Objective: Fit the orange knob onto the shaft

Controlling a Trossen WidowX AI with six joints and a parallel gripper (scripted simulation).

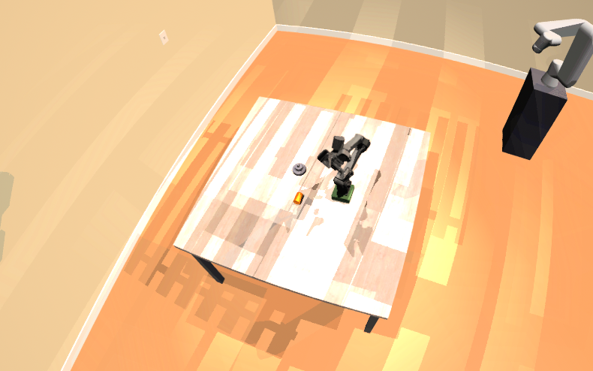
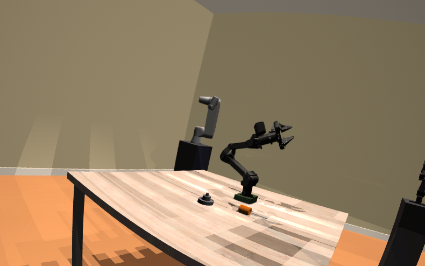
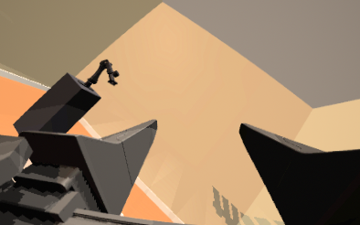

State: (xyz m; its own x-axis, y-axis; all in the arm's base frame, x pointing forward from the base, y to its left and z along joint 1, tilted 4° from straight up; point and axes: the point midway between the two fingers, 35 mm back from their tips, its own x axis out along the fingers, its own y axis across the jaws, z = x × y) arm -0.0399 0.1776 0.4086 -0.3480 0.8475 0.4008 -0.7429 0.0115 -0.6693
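The orange knob is 260 mm ahead of my gripper tip, 60 mm to the right of it and 450 mm below it. From my gripper tip the other things lie so: pedestal 340 mm ahead, 260 mm to the right, 440 mm below.
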